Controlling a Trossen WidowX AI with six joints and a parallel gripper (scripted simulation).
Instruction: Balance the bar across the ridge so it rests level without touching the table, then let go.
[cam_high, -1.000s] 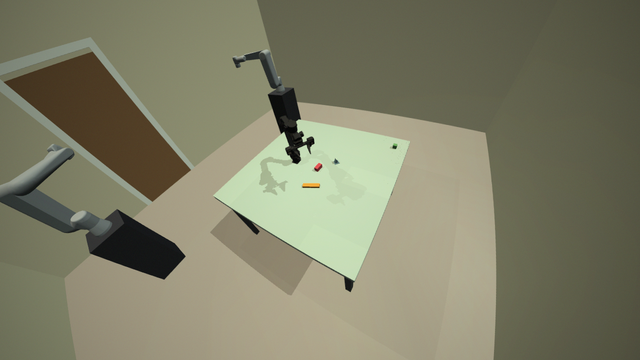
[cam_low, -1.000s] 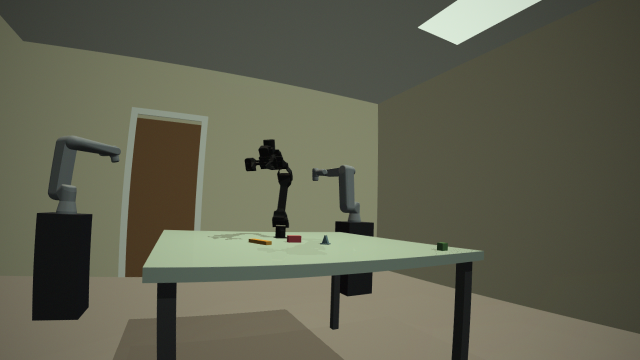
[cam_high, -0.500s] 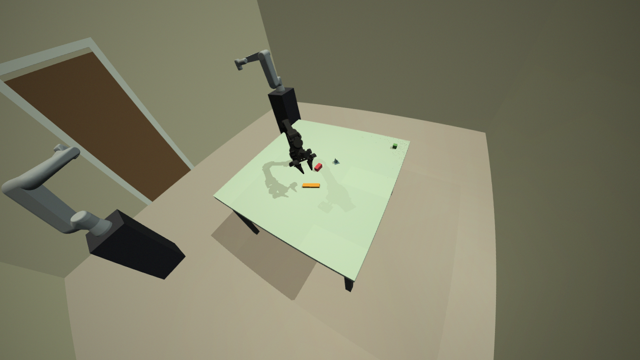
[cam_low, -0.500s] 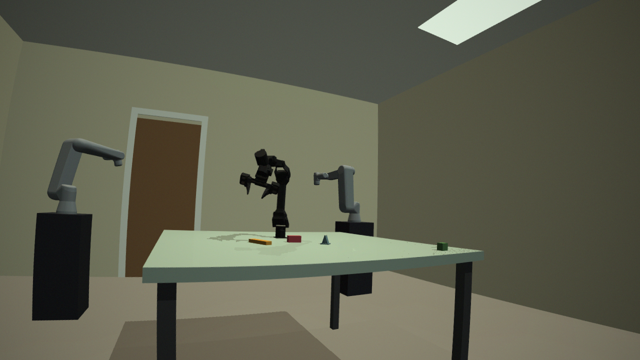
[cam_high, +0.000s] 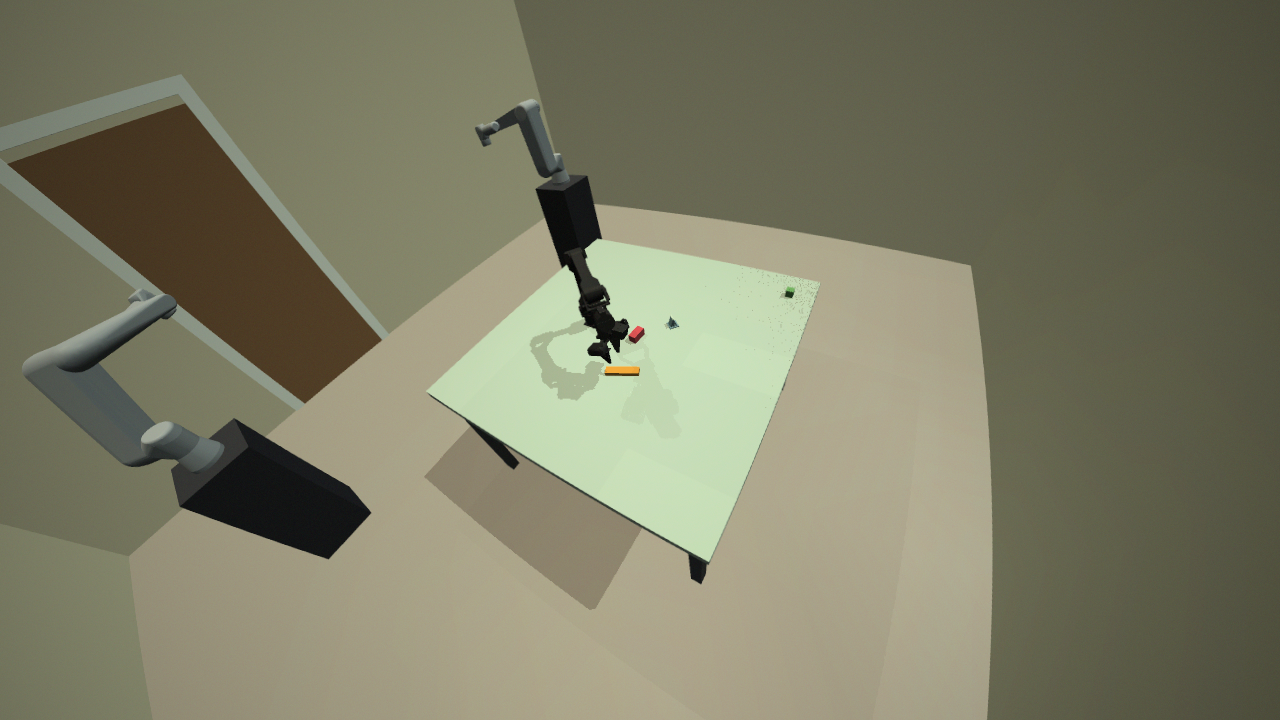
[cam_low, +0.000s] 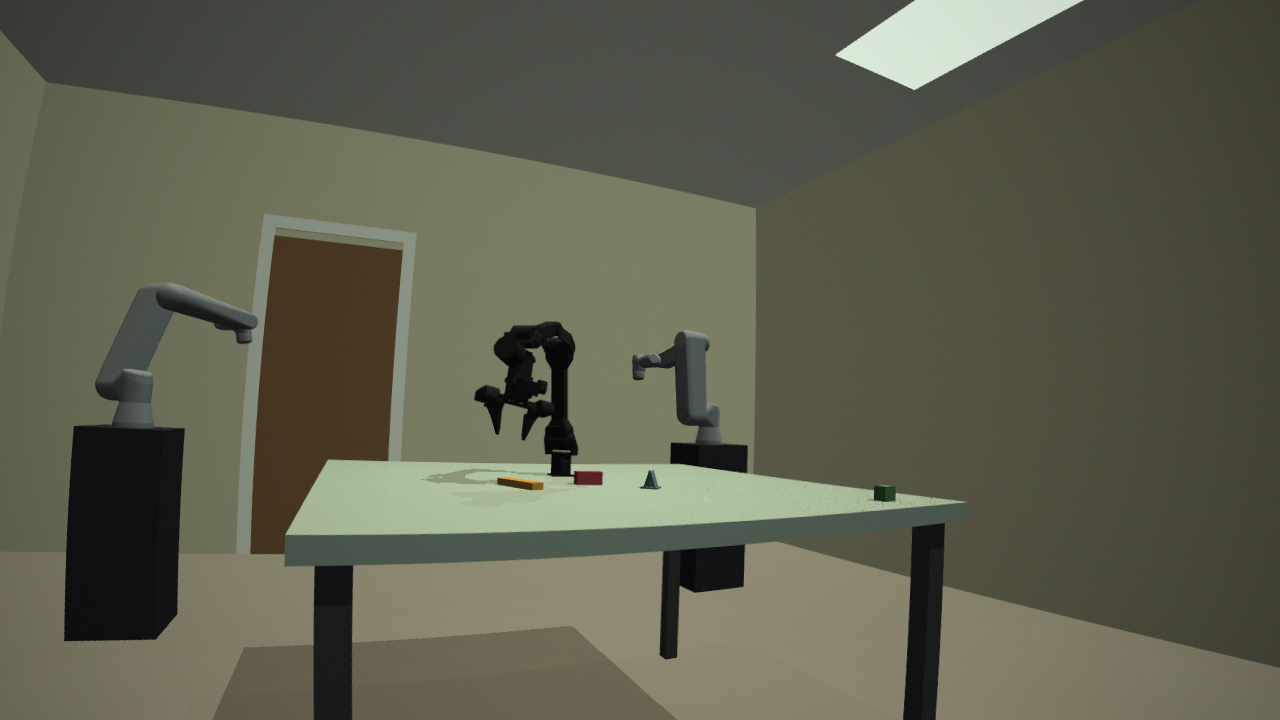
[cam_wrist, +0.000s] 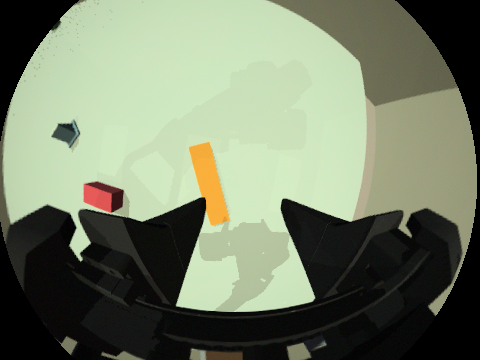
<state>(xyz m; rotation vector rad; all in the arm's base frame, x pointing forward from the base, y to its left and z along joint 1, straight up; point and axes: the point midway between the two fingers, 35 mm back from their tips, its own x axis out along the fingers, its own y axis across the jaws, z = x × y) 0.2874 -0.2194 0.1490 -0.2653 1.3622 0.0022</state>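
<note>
My gripper tip is 1 cm past the orange bar, 3 cm to the right of it and 11 cm above it. Round my gripper tip: red block (5 cm behind, 22 cm to the left, 10 cm below); green cube (45 cm ahead, 72 cm to the left, 10 cm below).
</note>
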